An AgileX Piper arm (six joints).
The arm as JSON. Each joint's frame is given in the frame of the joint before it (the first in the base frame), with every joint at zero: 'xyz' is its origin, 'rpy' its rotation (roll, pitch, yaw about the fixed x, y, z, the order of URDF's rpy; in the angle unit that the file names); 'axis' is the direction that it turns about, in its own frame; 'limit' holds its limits. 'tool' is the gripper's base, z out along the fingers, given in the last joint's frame.
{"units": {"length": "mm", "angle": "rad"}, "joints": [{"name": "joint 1", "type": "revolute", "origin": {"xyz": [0.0, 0.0, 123.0], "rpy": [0.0, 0.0, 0.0]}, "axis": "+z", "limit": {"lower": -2.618, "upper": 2.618}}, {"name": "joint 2", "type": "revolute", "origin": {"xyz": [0.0, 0.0, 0.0], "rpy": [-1.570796, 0.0, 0.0]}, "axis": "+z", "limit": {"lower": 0.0, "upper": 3.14}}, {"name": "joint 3", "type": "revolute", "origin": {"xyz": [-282.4, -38.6, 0.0], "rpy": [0.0, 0.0, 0.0]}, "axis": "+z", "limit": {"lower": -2.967, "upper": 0.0}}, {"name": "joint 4", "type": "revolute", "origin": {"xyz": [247.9, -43.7, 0.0], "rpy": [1.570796, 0.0, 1.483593]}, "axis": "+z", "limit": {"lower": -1.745, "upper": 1.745}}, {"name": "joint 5", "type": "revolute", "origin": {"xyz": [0.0, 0.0, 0.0], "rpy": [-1.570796, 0.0, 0.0]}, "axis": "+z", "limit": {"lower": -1.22, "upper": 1.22}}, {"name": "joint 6", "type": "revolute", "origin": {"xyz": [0.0, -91.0, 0.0], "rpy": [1.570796, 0.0, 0.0]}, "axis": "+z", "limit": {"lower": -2.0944, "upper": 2.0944}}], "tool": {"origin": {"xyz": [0.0, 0.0, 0.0], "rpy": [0.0, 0.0, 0.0]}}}
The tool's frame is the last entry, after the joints.
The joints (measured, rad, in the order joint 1, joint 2, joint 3, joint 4, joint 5, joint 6), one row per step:
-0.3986, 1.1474, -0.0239, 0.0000, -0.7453, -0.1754
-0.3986, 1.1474, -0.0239, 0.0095, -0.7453, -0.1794
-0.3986, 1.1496, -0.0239, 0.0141, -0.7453, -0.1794
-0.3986, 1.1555, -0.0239, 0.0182, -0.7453, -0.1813
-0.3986, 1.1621, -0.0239, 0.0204, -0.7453, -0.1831
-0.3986, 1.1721, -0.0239, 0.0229, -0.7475, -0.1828
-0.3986, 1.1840, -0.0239, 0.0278, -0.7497, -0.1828
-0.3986, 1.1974, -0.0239, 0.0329, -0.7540, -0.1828
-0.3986, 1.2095, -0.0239, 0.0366, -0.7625, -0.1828
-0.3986, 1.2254, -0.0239, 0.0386, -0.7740, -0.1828
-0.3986, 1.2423, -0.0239, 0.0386, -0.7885, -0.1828
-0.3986, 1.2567, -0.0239, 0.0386, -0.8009, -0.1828
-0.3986, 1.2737, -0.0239, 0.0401, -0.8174, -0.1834
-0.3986, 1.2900, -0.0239, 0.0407, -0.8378, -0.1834
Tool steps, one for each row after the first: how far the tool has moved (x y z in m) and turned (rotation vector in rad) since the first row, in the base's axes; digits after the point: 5 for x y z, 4 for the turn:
-0.00023, -0.00054, 0.00000, 0.0009, -0.0004, -0.0070
-0.00026, -0.00084, -0.00034, 0.0039, 0.0007, -0.0110
-0.00013, -0.00116, -0.00125, 0.0064, 0.0061, -0.0140
0.00006, -0.00139, -0.00226, 0.0084, 0.0125, -0.0154
0.00042, -0.00171, -0.00361, 0.0128, 0.0191, -0.0177
0.00077, -0.00220, -0.00526, 0.0186, 0.0272, -0.0220
0.00120, -0.00273, -0.00697, 0.0242, 0.0347, -0.0265
0.00172, -0.00322, -0.00812, 0.0270, 0.0374, -0.0299
0.00247, -0.00371, -0.00962, 0.0292, 0.0413, -0.0319
0.00337, -0.00412, -0.01103, 0.0296, 0.0437, -0.0322
0.00412, -0.00447, -0.01225, 0.0299, 0.0458, -0.0324
0.00499, -0.00499, -0.01354, 0.0297, 0.0464, -0.0339
0.00596, -0.00550, -0.01440, 0.0277, 0.0428, -0.0347

